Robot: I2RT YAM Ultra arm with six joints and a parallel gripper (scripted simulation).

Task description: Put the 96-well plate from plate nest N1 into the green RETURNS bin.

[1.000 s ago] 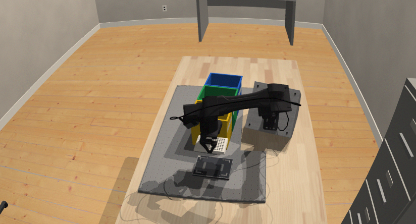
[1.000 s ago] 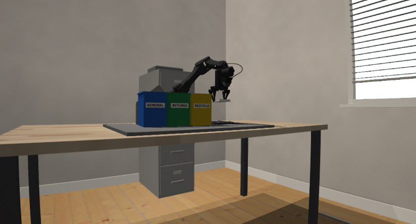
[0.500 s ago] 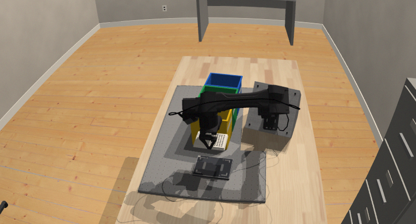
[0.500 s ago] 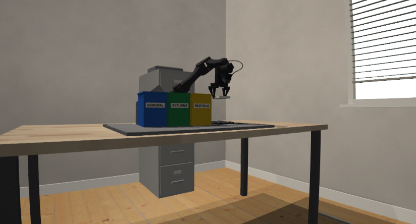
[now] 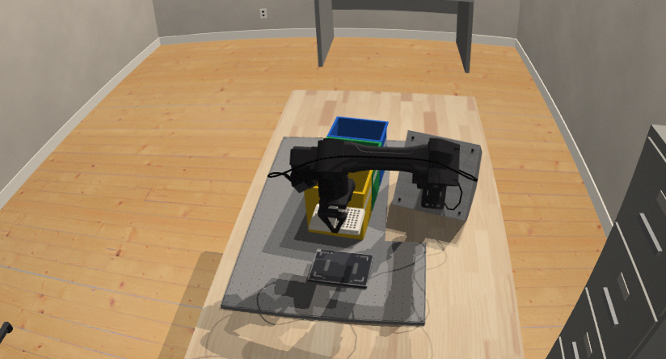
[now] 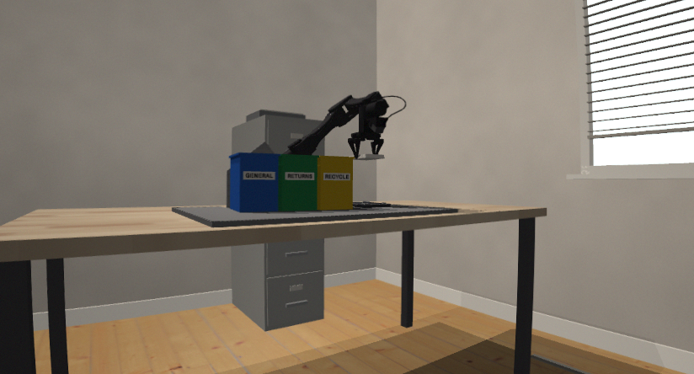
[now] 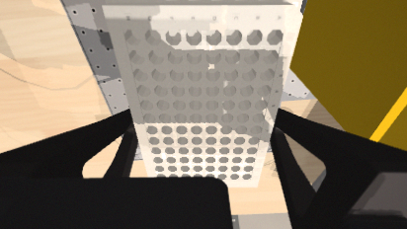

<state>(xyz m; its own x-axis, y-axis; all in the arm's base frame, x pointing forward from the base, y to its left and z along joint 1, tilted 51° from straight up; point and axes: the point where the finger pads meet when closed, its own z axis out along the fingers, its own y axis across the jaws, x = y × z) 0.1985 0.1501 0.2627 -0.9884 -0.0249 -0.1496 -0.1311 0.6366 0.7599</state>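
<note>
Now: the green returns bin 8 cm ahead of my hand, 32 cm to the right of it and 10 cm below it. From my hand the other things lie so: dark plate nest: 19 cm below; white 96-well plate: right at my hand; yellow recycle bin: 7 cm ahead, 18 cm to the right, 10 cm below.
</note>
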